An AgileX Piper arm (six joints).
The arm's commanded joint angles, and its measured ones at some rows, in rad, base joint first. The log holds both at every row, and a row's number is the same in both.
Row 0, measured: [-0.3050 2.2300 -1.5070 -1.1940 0.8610 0.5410]
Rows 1 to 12, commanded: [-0.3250 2.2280 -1.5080 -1.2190 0.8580 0.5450]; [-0.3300 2.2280 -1.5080 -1.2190 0.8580 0.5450]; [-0.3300 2.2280 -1.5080 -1.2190 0.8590 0.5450]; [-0.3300 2.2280 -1.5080 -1.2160 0.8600 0.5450]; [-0.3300 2.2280 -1.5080 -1.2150 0.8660 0.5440]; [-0.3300 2.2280 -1.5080 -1.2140 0.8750 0.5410]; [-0.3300 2.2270 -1.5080 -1.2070 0.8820 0.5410]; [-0.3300 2.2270 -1.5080 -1.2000 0.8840 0.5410]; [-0.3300 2.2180 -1.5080 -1.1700 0.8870 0.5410]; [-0.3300 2.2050 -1.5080 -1.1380 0.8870 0.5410]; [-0.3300 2.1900 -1.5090 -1.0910 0.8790 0.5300]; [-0.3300 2.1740 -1.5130 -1.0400 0.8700 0.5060]
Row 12, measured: [-0.3250 2.2070 -1.5070 -1.0950 0.8700 0.5320]
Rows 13 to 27, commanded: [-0.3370 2.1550 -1.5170 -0.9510 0.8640 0.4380]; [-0.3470 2.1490 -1.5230 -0.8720 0.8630 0.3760]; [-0.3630 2.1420 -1.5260 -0.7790 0.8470 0.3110]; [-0.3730 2.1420 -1.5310 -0.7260 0.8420 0.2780]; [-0.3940 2.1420 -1.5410 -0.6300 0.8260 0.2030]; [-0.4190 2.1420 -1.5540 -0.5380 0.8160 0.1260]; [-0.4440 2.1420 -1.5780 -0.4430 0.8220 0.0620]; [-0.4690 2.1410 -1.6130 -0.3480 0.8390 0.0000]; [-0.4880 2.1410 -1.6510 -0.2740 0.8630 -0.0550]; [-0.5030 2.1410 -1.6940 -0.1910 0.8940 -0.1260]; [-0.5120 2.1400 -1.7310 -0.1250 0.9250 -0.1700]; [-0.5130 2.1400 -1.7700 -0.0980 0.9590 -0.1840]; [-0.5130 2.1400 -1.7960 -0.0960 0.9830 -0.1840]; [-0.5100 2.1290 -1.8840 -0.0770 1.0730 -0.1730]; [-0.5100 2.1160 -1.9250 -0.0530 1.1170 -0.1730]
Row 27, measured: [-0.5080 2.1460 -1.8740 -0.0800 1.0410 -0.1690]
